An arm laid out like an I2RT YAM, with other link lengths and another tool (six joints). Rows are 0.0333 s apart.
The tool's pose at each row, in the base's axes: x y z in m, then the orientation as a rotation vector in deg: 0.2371, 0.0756, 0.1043, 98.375, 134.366, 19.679; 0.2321, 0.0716, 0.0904, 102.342, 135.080, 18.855; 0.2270, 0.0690, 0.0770, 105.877, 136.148, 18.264; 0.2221, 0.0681, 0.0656, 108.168, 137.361, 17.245; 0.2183, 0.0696, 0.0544, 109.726, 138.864, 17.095; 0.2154, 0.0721, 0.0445, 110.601, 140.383, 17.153; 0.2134, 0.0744, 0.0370, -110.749, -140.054, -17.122; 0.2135, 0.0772, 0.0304, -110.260, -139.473, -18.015; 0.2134, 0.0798, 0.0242, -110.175, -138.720, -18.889; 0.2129, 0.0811, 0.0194, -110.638, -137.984, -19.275; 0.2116, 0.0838, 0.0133, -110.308, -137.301, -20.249; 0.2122, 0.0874, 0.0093, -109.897, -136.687, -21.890; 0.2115, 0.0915, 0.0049, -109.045, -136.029, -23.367
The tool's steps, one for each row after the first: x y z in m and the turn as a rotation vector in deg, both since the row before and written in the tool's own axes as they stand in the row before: -0.0019, -0.0100, 0.0114, 2.321, 1.524, 2.087; -0.0011, -0.0091, 0.0114, 2.234, 1.754, 1.693; -0.0001, -0.0075, 0.0099, 2.012, 1.185, 0.879; 0.0017, -0.0055, 0.0104, 1.482, 1.496, 0.388; 0.0022, -0.0040, 0.0096, 1.131, 1.324, 0.003; 0.0019, -0.0026, 0.0074, 0.668, 0.831, 0.308; 0.0018, -0.0002, 0.0069, -0.070, 0.905, 0.046; 0.0016, -0.0004, 0.0065, -0.151, 0.783, 0.305; 0.0006, -0.0009, 0.0049, -0.100, 0.317, 0.547; 0.0019, -0.0016, 0.0063, -0.147, 0.902, 0.165; 0.0026, 0.0007, 0.0047, -0.534, 1.110, 0.076; 0.0032, -0.0006, 0.0051, -0.263, 1.322, -0.087
